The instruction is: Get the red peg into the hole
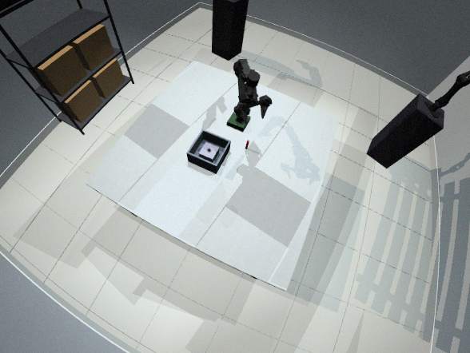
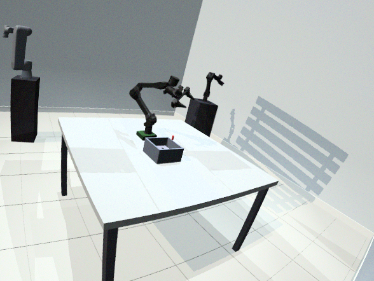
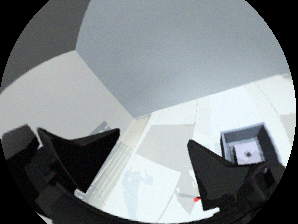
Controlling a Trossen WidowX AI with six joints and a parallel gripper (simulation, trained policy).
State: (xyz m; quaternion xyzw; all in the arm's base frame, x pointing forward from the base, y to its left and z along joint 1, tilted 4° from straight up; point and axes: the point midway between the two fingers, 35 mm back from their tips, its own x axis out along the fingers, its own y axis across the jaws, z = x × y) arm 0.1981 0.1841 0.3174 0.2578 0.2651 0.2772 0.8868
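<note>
Now: gripper tip 70 mm past the red peg, 30 mm to the left of it and 320 mm above it. From my gripper tip the other things lie so: dark grey box 120 mm ahead, 180 mm to the right, 330 mm below; pale plate 120 mm ahead, 180 mm to the right, 310 mm below.
</note>
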